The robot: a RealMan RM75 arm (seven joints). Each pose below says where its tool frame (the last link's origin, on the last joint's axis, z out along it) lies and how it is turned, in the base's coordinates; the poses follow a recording.
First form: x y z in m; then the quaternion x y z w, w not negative.
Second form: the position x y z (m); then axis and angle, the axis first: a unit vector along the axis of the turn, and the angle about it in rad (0 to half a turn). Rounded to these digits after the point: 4 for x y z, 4 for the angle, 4 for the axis.
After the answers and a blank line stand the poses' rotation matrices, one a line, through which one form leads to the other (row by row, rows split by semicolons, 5 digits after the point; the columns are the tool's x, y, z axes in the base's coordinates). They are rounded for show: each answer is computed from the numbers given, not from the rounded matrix.
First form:
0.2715 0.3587 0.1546 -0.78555 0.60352 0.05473 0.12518
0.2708 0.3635 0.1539 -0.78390 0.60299 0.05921 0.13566
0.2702 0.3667 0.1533 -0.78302 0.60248 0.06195 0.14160
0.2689 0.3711 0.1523 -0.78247 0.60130 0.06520 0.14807
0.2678 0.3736 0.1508 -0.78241 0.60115 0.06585 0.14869
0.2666 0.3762 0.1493 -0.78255 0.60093 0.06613 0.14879
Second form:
0.2715 0.3587 0.1546 -0.7918 0.6083 0.0552 2.8906
0.2708 0.3635 0.1539 -0.7912 0.6086 0.0598 2.8694
0.2702 0.3667 0.1533 -0.7910 0.6086 0.0626 2.8574
0.2689 0.3711 0.1523 -0.7912 0.6080 0.0659 2.8444
0.2678 0.3736 0.1508 -0.7912 0.6079 0.0666 2.8431
0.2666 0.3762 0.1493 -0.7914 0.6077 0.0669 2.8429

0.26553 -0.96190 0.06511; -0.93450 -0.24018 0.26273; -0.23709 -0.13061 -0.96267
0.26580 -0.96143 0.07077; -0.92930 -0.23600 0.28409; -0.25643 -0.14128 -0.95618
0.26635 -0.96106 0.07361; -0.92597 -0.23393 0.29640; -0.26764 -0.14711 -0.95222
0.26837 -0.96031 0.07604; -0.92169 -0.23302 0.31013; -0.28010 -0.15331 -0.94765
0.26856 -0.96028 0.07573; -0.92112 -0.23301 0.31185; -0.28182 -0.15350 -0.94711
0.26903 -0.96018 0.07532; -0.92082 -0.23350 0.31235; -0.28232 -0.15339 -0.94698

